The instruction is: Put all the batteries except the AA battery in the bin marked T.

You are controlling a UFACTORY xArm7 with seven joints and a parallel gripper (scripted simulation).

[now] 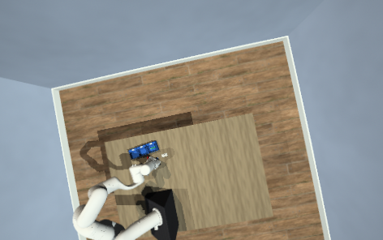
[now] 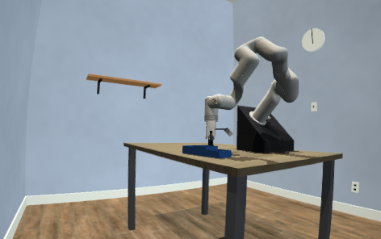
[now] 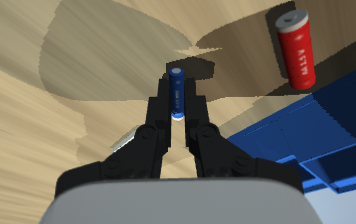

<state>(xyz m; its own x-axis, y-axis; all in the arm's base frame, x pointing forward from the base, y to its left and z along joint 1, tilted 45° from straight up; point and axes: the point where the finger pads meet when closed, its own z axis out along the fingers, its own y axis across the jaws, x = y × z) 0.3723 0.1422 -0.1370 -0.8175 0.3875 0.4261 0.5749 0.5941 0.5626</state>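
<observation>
The small blue battery is 20 mm below my hand. Also, from my hand: red battery 80 mm to the left, 20 mm below, 20 mm ahead; small green battery 110 mm ahead, 20 mm to the left, 10 mm below; white domino 70 mm to the right, 30 mm ahead, 20 mm below.
</observation>
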